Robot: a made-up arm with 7 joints.
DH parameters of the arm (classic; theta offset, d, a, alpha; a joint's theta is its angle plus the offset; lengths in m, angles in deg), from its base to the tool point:
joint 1: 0 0.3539 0 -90
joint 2: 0 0 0 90
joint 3: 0 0.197 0.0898 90
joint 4: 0 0 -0.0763 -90
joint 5: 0 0.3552 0 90
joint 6: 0 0 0.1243 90
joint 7: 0 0 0 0
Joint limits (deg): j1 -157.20..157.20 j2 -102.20..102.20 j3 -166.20..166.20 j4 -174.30..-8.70 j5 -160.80..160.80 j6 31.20..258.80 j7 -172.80..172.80
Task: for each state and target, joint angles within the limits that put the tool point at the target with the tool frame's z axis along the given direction. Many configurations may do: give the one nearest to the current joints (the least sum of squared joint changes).
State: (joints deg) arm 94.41 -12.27 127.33 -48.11 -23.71 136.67 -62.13
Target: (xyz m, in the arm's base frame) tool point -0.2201 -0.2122 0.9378 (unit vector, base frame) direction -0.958 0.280 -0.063
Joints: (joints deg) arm 67.60 27.18 162.29 -76.23 -78.50 109.21 -62.13
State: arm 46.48 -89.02 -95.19 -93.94 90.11 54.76 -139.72
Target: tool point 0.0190 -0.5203 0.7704 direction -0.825 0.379 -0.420
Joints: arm 72.83 -78.28 -41.83 -53.49 131.66 33.50 -139.72
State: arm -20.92 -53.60 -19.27 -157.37 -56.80 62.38 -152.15
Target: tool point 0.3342 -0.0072 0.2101 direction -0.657 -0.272 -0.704
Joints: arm 10.05 -23.27 -18.43 -173.09 -26.84 105.71 -152.15
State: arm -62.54 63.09 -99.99 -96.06 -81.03 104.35 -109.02
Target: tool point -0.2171 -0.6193 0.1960 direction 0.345 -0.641 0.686
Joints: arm -61.21 102.20 -85.08 -64.23 -123.22 100.85 -109.02
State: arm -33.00 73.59 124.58 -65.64 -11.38 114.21 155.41
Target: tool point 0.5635 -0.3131 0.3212 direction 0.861 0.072 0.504
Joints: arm -62.88 102.20 113.89 -62.49 37.02 161.58 155.41
